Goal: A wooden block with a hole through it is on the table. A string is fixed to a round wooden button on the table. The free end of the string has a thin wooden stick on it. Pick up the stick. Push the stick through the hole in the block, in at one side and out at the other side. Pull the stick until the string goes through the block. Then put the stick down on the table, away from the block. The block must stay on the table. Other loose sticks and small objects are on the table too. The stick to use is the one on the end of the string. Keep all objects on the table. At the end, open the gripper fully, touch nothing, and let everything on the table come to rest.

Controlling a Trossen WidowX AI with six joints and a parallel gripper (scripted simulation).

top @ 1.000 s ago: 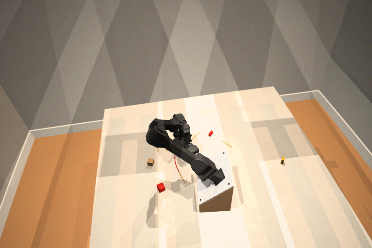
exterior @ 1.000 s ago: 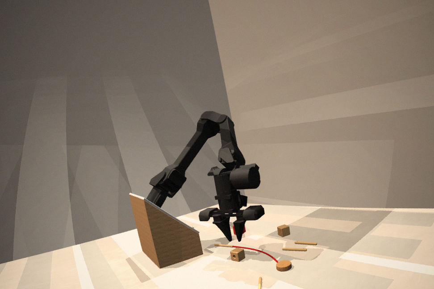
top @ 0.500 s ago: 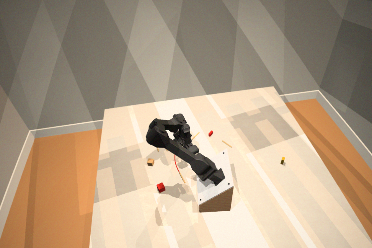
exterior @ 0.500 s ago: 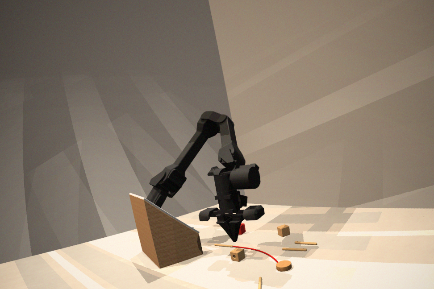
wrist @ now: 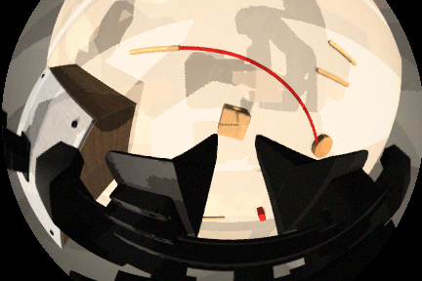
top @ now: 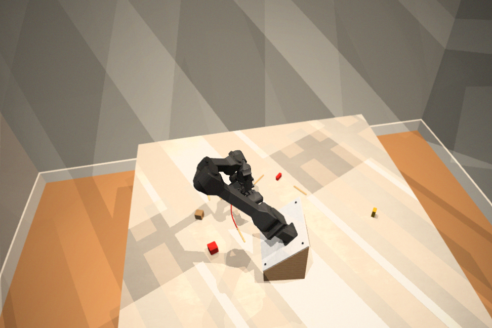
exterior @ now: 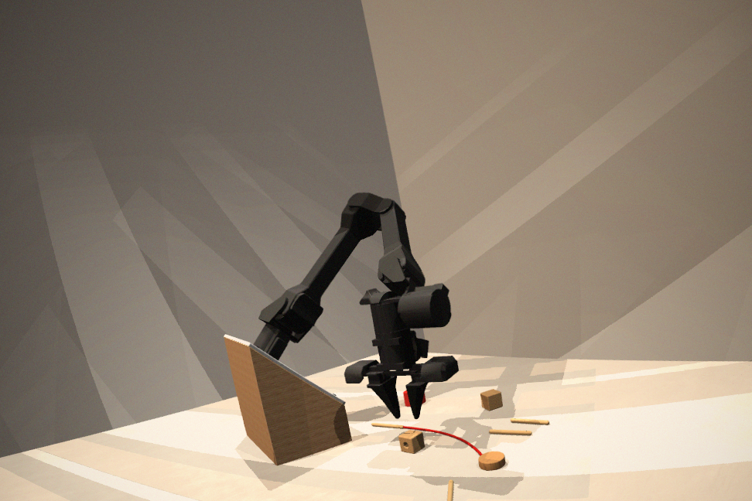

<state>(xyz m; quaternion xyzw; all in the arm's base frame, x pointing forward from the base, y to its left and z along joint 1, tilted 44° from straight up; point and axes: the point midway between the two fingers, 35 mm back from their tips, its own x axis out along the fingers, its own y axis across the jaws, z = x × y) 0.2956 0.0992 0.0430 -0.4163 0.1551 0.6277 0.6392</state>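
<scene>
Now: gripper tip 110 mm past the thin wooden stick, 60 mm to the right of it and 60 mm above it. From my gripper tip the other things lie so: plain wooden cube: 210 mm to the left, 40 mm below, 10 mm ahead; round wooden button: 160 mm ahead, 50 mm below, 10 mm to the left; small red piece: 180 mm to the right, 150 mm ahead, 50 mm below.
</scene>
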